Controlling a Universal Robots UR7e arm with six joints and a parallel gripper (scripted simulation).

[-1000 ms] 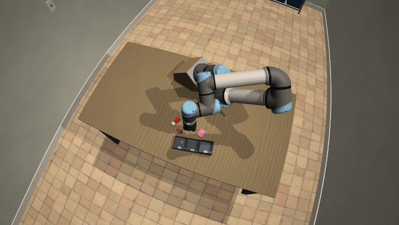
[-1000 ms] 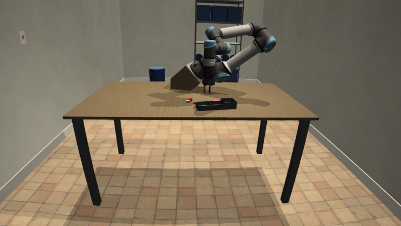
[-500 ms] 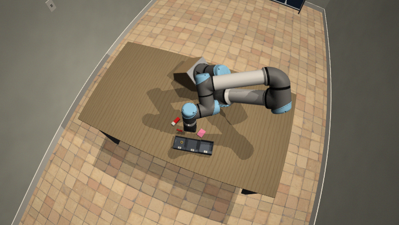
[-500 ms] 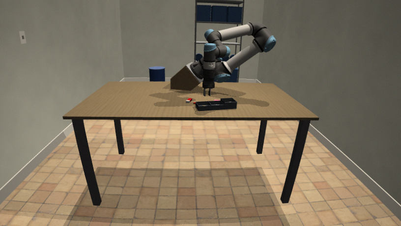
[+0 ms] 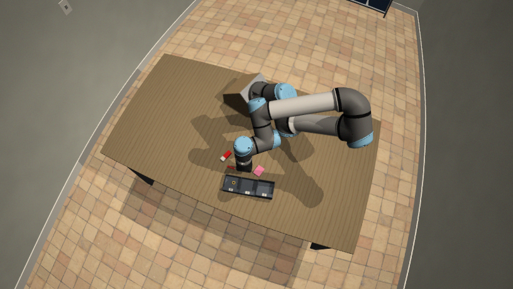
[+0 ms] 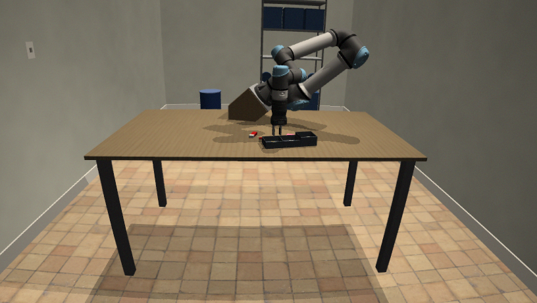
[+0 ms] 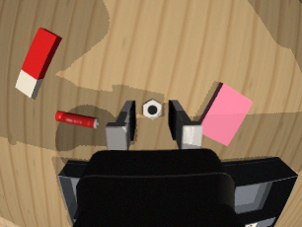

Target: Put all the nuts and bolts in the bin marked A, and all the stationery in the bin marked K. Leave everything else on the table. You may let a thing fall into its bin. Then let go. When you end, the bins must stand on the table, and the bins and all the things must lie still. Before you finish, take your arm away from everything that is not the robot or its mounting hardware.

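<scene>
The white nut is 3 cm below my hand. The rest, counted from my hand: brass nut 10 cm ahead, 2 cm below; then pink flat block 7 cm to the left, 3 cm below, 2 cm behind; then red cylinder 6 cm to the right, 4 cm ahead, 3 cm below.
</scene>
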